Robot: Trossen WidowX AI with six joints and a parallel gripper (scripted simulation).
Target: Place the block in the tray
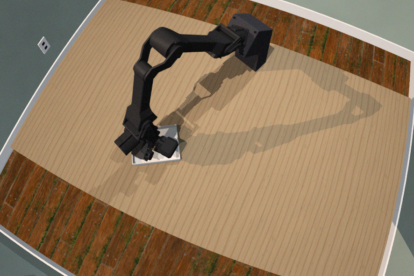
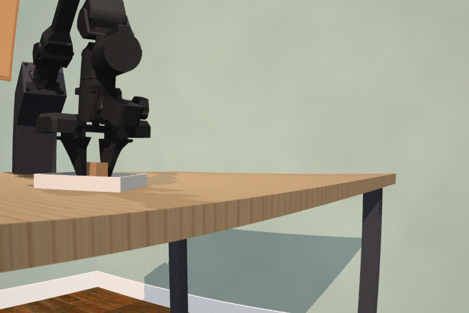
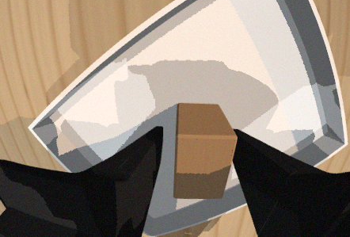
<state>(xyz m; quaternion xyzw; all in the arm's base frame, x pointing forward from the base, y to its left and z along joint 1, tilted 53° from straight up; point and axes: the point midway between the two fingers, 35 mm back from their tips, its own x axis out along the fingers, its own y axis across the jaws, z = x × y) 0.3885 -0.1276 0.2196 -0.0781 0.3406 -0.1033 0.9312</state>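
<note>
The wooden block lies 2 cm below my hand. The rest, counted from my hand: white tray: 3 cm below.
</note>
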